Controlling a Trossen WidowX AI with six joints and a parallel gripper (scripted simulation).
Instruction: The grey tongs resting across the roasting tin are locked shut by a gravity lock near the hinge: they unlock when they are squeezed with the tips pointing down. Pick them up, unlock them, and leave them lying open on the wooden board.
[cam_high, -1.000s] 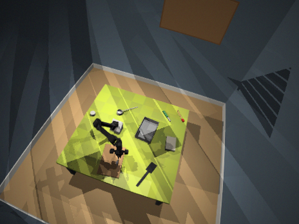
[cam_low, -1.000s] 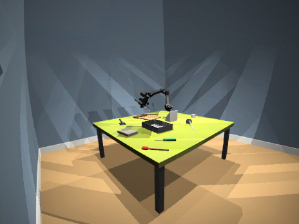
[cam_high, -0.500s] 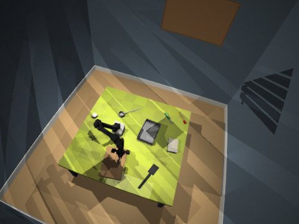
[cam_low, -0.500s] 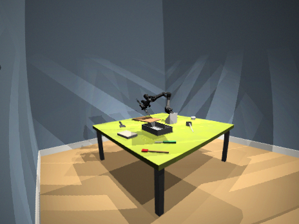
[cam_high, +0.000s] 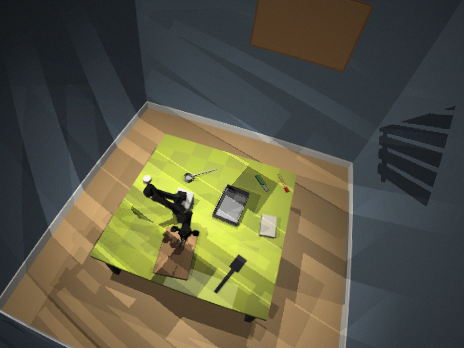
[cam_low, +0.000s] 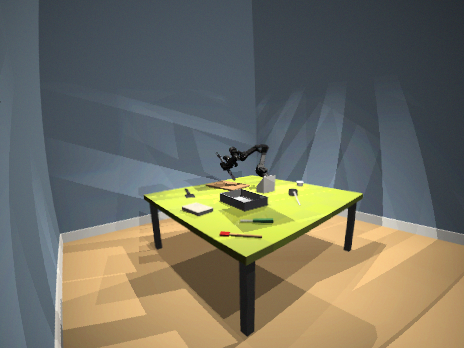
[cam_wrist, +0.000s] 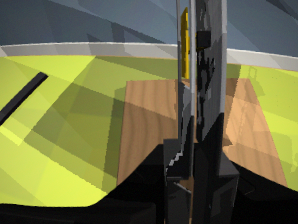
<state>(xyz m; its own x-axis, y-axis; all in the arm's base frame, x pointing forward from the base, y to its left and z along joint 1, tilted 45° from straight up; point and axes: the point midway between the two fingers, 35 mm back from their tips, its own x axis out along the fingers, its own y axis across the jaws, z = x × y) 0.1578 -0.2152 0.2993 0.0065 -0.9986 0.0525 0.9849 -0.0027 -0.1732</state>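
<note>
The wooden board lies 150 mm below my gripper tip, 50 mm behind it and 20 mm to the right of it. From my gripper tip the other things lie so: roasting tin: 480 mm to the left, 230 mm ahead, 130 mm below; yellow piece: 70 mm above; black spatula: 360 mm ahead, 160 mm below, 40 mm to the right.
</note>
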